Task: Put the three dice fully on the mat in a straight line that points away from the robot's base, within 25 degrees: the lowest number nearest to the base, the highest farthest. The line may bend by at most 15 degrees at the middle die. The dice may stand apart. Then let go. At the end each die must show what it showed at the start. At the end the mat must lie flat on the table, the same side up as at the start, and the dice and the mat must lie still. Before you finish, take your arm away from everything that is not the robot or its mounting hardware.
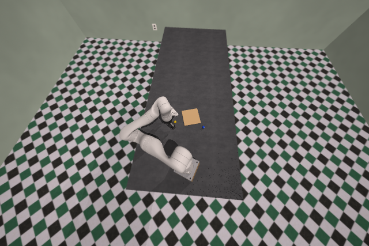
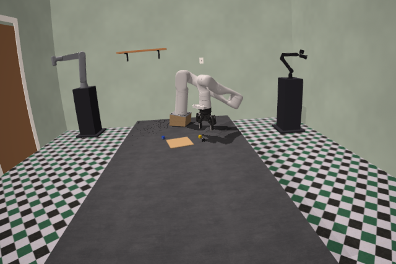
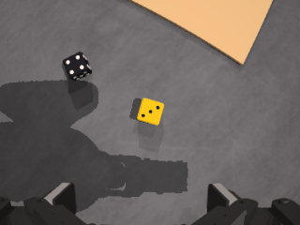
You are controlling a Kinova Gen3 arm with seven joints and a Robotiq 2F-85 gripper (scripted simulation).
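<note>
Right now the blue die is 2 cm ahead of my hand, 28 cm to the right of it and 4 cm below it. From my hand the other things lie so: black die 10 cm ahead, 2 cm to the right, 4 cm below; yellow die 4 cm ahead, 4 cm to the right, 4 cm below; tan mat 10 cm ahead, 17 cm to the right, 4 cm below.
</note>
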